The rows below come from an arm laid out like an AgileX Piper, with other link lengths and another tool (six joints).
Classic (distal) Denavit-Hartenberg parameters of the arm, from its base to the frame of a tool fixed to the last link. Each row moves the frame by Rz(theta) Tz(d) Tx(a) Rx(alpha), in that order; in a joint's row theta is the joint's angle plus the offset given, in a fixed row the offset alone. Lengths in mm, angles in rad.
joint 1: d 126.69, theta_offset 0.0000, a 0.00, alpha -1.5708
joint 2: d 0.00, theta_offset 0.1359, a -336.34, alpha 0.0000
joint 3: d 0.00, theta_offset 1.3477, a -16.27, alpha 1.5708
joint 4: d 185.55, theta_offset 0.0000, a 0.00, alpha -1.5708
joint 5: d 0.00, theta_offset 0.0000, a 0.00, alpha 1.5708
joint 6: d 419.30, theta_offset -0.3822, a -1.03, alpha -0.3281
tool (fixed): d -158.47, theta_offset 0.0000, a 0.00, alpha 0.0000
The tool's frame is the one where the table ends.
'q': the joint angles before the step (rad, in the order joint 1, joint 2, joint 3, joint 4, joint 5, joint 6). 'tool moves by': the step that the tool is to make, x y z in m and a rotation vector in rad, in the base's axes. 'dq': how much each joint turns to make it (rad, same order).
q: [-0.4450 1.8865 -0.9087 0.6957 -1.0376 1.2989]
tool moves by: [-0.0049 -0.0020 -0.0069 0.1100 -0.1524 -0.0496]
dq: [-0.0036 -0.0002 -0.0016 0.0615 0.0001 0.1540]
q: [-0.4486 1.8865 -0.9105 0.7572 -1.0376 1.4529]
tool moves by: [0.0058 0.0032 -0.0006 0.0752 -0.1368 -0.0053]
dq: [0.0001 0.0000 -0.0002 0.0068 0.0001 0.1525]
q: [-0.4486 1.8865 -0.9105 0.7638 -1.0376 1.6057]
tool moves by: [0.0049 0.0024 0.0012 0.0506 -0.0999 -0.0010]
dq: [-0.0001 0.0002 -0.0001 -0.0001 -0.0019 0.1121]
